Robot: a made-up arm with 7 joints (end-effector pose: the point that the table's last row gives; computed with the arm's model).
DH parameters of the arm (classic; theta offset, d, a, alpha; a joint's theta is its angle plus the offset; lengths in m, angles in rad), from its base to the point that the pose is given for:
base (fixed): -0.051 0 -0.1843 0
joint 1: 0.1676 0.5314 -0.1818 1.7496
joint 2: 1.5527 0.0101 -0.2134 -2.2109
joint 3: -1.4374 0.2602 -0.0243 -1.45
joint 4: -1.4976 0 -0.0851 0
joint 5: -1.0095 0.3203 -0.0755 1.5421
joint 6: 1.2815 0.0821 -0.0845 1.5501
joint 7: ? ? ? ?
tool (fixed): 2.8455 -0.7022 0 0
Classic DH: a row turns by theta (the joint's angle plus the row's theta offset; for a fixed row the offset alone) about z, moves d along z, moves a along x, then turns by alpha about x.
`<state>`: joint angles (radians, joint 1 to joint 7).
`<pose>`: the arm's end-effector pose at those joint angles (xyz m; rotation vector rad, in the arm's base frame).
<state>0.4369 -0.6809 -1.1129 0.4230 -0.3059 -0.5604 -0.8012</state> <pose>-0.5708 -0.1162 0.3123 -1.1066 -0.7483 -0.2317</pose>
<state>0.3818 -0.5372 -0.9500 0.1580 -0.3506 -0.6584 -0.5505</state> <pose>-0.6645 -0.1622 0.2955 -1.4743 -0.3777 -0.1418</pose>
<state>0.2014 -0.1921 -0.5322 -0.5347 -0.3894 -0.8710 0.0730</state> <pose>-0.8104 0.0040 0.3716 -1.8929 0.9769 -0.2079</pose>
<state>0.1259 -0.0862 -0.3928 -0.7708 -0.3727 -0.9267 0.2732</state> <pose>-0.7824 0.1164 0.3876 -1.7745 1.4884 -0.3120</pose>
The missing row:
joint 7: -1.2254 0.933 0.2091 -0.302
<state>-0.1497 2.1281 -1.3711 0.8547 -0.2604 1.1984 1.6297</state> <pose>-0.1247 -0.2501 -0.0170 -2.1574 -1.8834 -0.0160</pose>
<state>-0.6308 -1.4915 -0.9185 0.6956 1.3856 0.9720 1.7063</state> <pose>-0.2350 -0.2526 0.9669 -0.3817 -0.4597 2.4536</pose>
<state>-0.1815 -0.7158 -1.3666 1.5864 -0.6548 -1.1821 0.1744</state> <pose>-0.6210 0.0268 0.3916 -1.7789 -0.2416 -0.5827</pose>
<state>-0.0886 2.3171 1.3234 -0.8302 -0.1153 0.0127 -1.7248</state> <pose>-0.2634 -0.0980 0.6749 1.0375 0.2730 1.9249</pose>
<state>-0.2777 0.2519 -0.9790 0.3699 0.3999 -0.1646 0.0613</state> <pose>-0.5491 0.2291 0.2190 -1.1456 -0.9937 -0.5966</pose>
